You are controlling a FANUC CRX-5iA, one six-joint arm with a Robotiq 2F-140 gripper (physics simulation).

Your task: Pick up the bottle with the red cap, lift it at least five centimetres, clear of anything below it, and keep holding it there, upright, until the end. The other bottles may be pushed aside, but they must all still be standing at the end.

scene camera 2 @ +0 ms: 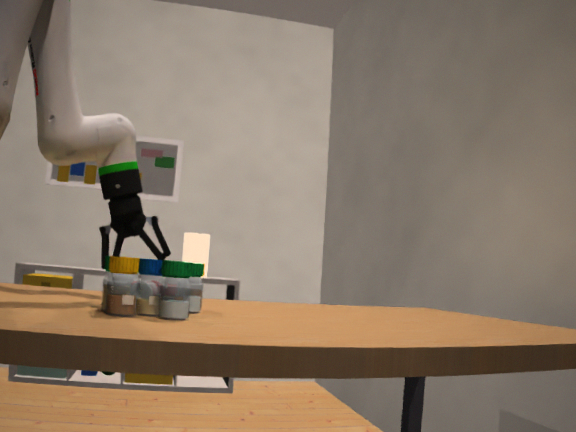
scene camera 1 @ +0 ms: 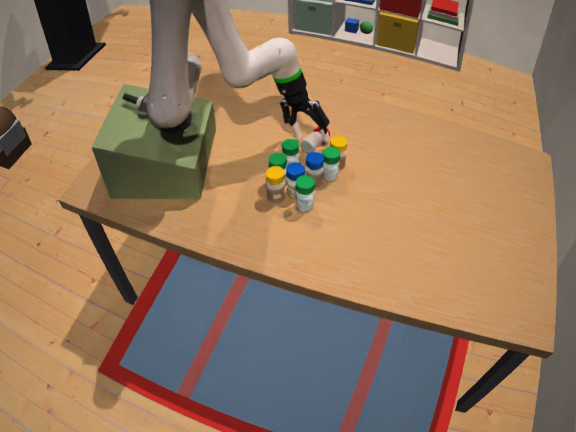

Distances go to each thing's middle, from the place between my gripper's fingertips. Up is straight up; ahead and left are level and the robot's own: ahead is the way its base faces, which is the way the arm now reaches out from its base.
The blue-capped bottle (scene camera 2: 149,282) is 24 cm to the right of my hand and 2 cm above it.
